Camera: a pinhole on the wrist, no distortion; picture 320 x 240 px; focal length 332.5 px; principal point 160.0 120.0 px. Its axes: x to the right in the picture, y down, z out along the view. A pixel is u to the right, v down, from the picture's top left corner.
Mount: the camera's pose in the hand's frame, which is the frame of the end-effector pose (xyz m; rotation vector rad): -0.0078 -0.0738 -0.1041 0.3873 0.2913 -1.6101
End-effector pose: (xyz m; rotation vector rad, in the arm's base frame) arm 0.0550 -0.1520 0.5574 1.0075 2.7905 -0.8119
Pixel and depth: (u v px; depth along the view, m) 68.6 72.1 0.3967
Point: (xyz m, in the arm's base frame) 0.0080 -0.4390 0.3825
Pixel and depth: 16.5 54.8 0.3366
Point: 0.0502 -0.3828 0.3907
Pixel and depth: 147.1 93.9 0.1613
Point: -0.0068 -0.2790 0.5878
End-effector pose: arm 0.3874 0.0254 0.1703 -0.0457 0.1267 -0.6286
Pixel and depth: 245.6 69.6 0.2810
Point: 0.1963 -0.1341 0.3164
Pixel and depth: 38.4 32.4 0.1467
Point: 0.3023 -0.0093 0.2319
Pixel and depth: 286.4 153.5 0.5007
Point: 0.1537 -0.3408 0.4787
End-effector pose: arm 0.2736 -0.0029 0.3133 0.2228 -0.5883 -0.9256
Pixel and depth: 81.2 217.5 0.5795
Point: -0.0820 -0.1918 0.6759
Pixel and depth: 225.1 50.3 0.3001
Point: -0.0186 -0.0629 0.2885
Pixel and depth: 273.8 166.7 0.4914
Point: -0.1722 -0.2555 0.3612
